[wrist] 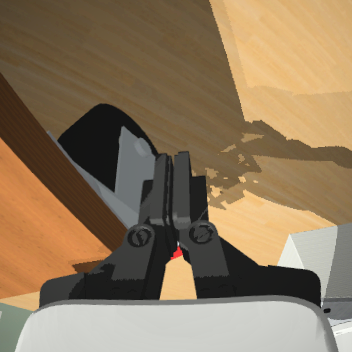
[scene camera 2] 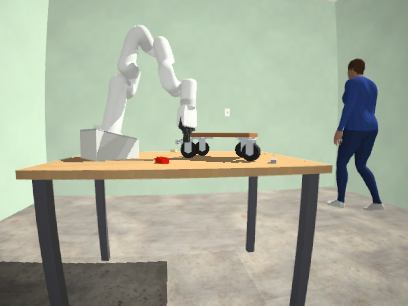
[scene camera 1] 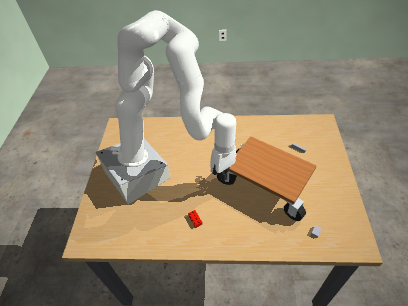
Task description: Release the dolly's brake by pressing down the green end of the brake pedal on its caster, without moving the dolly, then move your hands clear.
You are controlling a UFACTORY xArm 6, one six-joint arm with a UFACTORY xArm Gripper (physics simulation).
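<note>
The dolly, with its orange-brown wooden deck (scene camera 1: 274, 167) (scene camera 2: 225, 135) (wrist: 35, 215), stands on black-wheeled casters on the table. My gripper (scene camera 2: 187, 140) (wrist: 176, 171) is shut and empty, pointing down beside the deck's near-left corner. Its fingers are right beside the grey bracket of the caster (scene camera 1: 227, 178) (scene camera 2: 188, 151) (wrist: 95, 140) there; whether they touch it I cannot tell. A small red part (wrist: 176, 253) shows between the finger bases in the wrist view, perhaps the pedal's red end. The pedal's green end does not show; the fingers may hide it.
A red brick (scene camera 1: 195, 219) (scene camera 2: 162, 160) lies in front of the dolly. A small grey block (scene camera 1: 315, 232) (scene camera 2: 273, 161) lies at the front right, and a grey bar (scene camera 1: 298, 148) behind the deck. My base (scene camera 1: 150, 177) (scene camera 2: 107, 145) is on the left. A person (scene camera 2: 359, 110) stands at the right.
</note>
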